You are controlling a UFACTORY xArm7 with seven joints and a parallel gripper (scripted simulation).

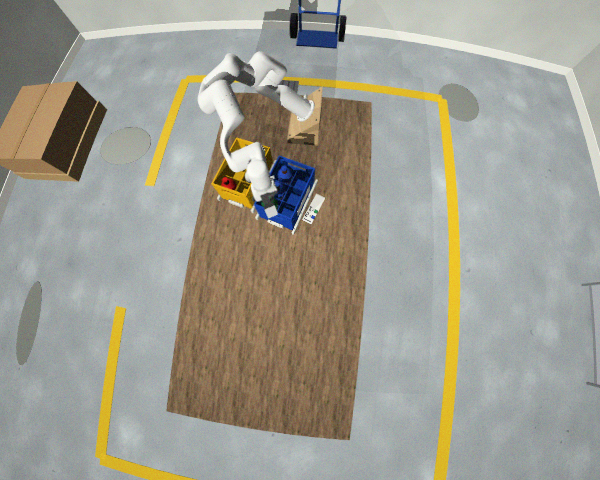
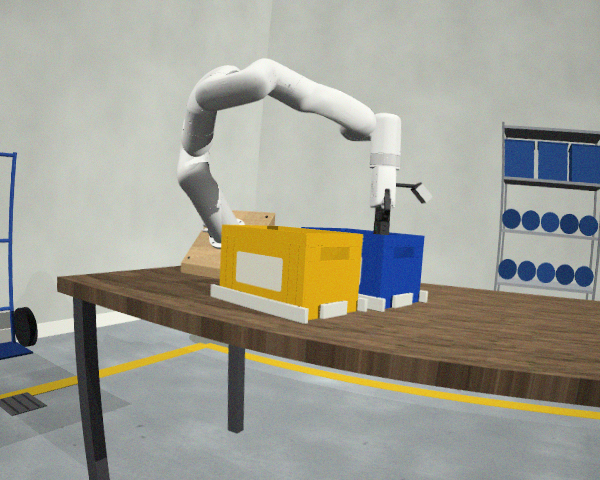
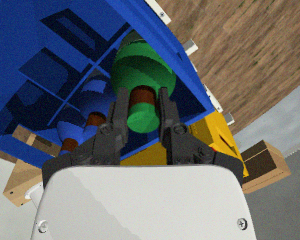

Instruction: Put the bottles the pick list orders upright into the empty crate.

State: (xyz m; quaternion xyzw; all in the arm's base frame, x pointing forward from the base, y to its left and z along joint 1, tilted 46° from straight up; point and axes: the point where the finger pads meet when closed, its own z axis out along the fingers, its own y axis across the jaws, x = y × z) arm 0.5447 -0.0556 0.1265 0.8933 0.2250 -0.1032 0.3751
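The green-label bottle is 7 cm below my hand. Also, from my hand: white-label bottle (15 cm behind, 11 cm to the right, 10 cm below); blue crate (7 cm behind, 7 cm to the left, 10 cm below); blue-label bottle (9 cm behind, 3 cm to the left, 10 cm below).
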